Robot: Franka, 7 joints.
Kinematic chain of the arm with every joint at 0, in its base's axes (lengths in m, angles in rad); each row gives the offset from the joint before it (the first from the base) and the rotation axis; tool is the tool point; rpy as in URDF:
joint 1: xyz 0 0 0.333 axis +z
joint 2: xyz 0 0 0 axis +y
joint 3: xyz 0 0 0.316 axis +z
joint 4: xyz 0.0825 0 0 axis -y
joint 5: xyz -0.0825 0 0.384 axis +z
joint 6: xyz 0 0 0 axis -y
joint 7: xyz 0.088 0 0 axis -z
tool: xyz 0 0 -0.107 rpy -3.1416 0 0
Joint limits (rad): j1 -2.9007..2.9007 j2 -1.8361..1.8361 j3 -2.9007..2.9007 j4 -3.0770..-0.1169 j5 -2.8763..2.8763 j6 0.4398..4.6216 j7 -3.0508..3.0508
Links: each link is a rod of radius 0.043 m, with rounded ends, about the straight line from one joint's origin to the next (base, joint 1, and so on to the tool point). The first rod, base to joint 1, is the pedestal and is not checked.
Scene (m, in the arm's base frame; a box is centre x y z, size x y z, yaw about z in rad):
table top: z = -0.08
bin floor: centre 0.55 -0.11 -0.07 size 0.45 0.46 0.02 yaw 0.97
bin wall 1: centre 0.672 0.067 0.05 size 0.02 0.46 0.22 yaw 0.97
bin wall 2: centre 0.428 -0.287 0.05 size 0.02 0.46 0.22 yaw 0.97
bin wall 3: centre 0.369 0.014 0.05 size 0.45 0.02 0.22 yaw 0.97
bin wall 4: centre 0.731 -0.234 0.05 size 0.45 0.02 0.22 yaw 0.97
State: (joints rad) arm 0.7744 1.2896 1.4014 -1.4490 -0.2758 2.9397 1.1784
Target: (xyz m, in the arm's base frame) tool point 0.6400 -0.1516 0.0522
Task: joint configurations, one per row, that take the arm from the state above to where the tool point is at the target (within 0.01 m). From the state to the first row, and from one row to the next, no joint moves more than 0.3 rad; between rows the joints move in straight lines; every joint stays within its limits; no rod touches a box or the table.
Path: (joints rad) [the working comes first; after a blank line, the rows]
Joints at the target: -0.5161 0.9965 0.2903 -1.7238 -0.1794 2.8959 1.1784
Straight joint move there: touches bin wall 1, bin wall 3.

1: 0.5082 1.1270 1.1878 -1.5506 -0.2593 2.9315 1.1784
2: 0.2420 0.9644 0.9741 -1.6522 -0.2428 2.9232 1.1784
3: -0.0243 0.8018 0.7605 -1.7537 -0.2263 2.9150 1.1784
4: -0.2905 0.6392 0.5469 -1.8553 -0.2097 2.9067 1.1784
5: -0.5567 0.4765 0.3333 -1.9569 -0.1932 2.8985 1.1784
6: -0.5364 0.7365 0.3118 -1.8403 -0.1863 2.8972 1.1784
7: -0.5161 0.9965 0.2903 -1.7238 -0.1794 2.8959 1.1784

